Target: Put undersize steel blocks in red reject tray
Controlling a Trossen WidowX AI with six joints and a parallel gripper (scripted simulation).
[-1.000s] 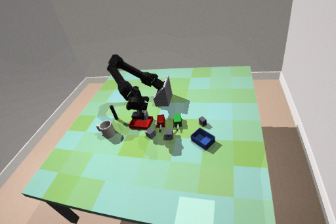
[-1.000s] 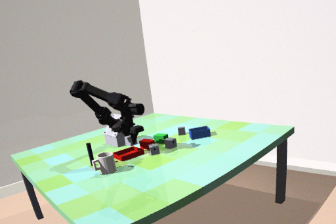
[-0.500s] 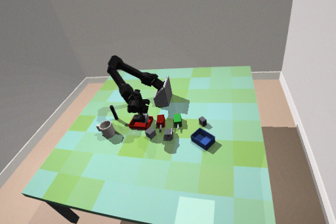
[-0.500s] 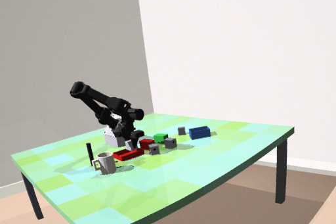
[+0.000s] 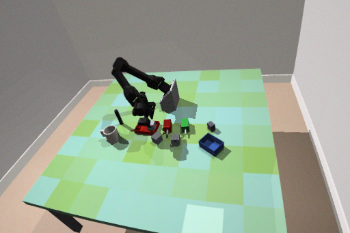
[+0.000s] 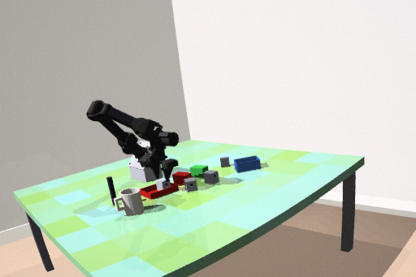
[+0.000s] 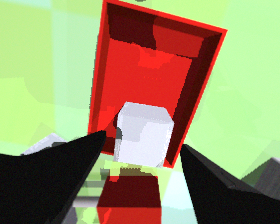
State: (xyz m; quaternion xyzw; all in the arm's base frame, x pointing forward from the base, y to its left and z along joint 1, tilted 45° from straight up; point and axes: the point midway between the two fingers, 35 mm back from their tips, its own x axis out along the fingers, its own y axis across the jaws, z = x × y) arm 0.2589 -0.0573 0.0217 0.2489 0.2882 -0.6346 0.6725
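The red reject tray is 10 mm ahead of my gripper tip, 30 mm to the right of it and 40 mm below it. Also, from my gripper tip: black stick 20 mm behind, 240 mm to the right, 10 mm above; steel block 90 mm ahead, 190 mm to the left, 20 mm below; green GO gauge 220 mm to the left, 20 mm below.
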